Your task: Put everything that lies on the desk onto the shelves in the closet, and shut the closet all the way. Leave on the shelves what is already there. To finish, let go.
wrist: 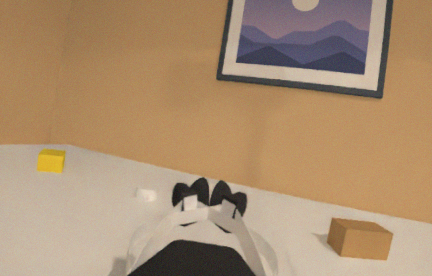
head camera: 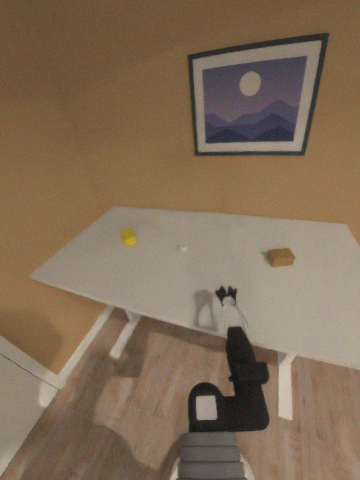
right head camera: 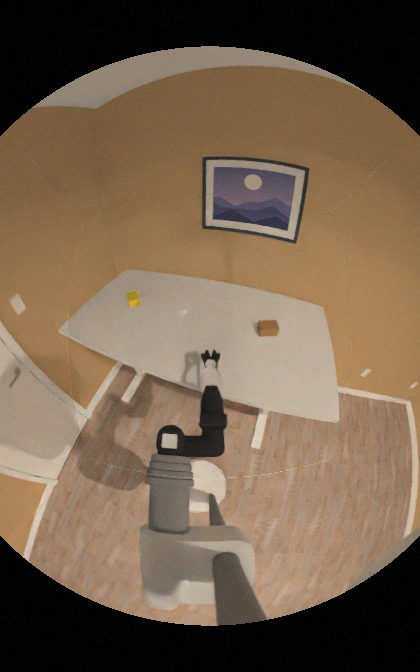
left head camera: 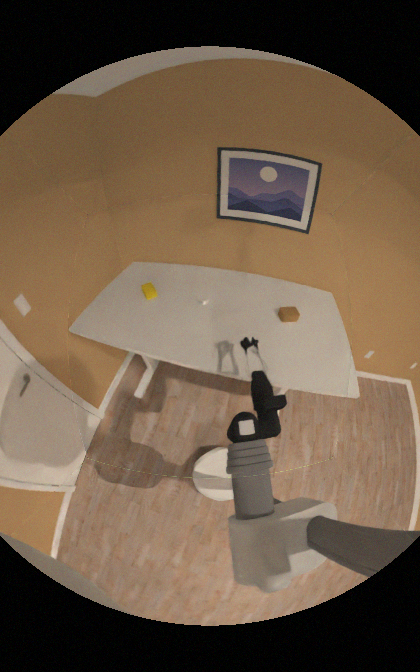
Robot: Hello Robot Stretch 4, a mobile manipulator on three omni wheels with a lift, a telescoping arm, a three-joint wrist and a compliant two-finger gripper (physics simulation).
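Note:
A white desk point(head camera: 150, 285) point(left head camera: 175, 330) point(right head camera: 300, 370) point(wrist: 65, 225) stands against the wall. A yellow block point(head camera: 128, 237) point(left head camera: 149, 291) point(right head camera: 133, 299) point(wrist: 51, 161) lies at its left. A small white thing point(head camera: 183, 248) point(left head camera: 204, 302) point(right head camera: 183, 312) point(wrist: 146, 194) lies near the middle, hard to make out. A brown block point(head camera: 281, 257) point(left head camera: 289, 314) point(right head camera: 268, 328) point(wrist: 361, 240) lies at the right. My gripper point(head camera: 226, 292) point(left head camera: 249, 343) point(right head camera: 210, 356) point(wrist: 210, 194) is shut and empty above the desk's front part, apart from all three. The closet cannot be made out.
A white door point(head camera: 20, 415) point(left head camera: 40, 435) point(right head camera: 35, 425) is at the left. Desk legs point(head camera: 285, 390) point(right head camera: 258, 430) stand below the front edge, on the wood floor point(head camera: 150, 410). A framed picture point(head camera: 250, 105) point(left head camera: 269, 190) point(right head camera: 255, 199) point(wrist: 305, 40) hangs on the wall behind the desk.

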